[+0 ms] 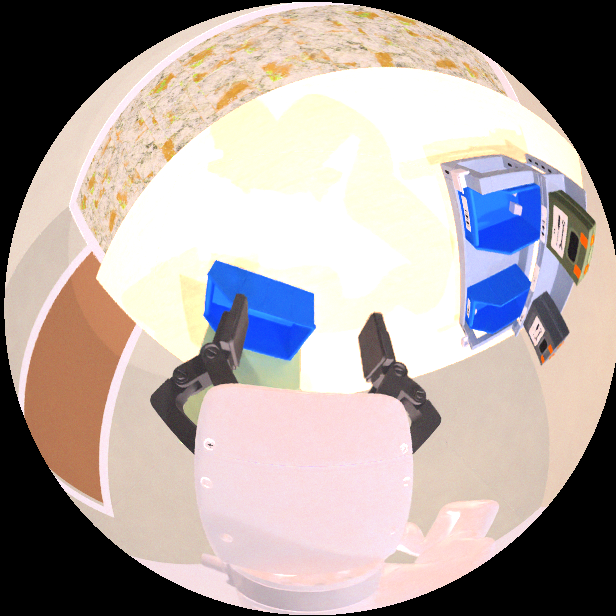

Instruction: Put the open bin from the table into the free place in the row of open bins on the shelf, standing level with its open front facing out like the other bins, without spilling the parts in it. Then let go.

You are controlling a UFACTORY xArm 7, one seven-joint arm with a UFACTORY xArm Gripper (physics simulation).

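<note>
A blue open bin [261,310] lies on the bright table top, left of centre, partly behind my left finger. Its contents are not visible from here. My gripper [307,333] is open and empty, its two dark fingers spread wide; the left finger overlaps the bin, the right finger is clear of it. At the right stands a grey shelf [505,247] holding two blue open bins, one upper [502,218] and one lower [497,301]. I cannot make out the free place in the row.
Two dark devices with orange marks sit beside the shelf at the far right, an olive one [570,236] and a smaller grey one [545,334]. A speckled wall panel [247,74] lies beyond the table. A brown floor patch [71,379] is at the left.
</note>
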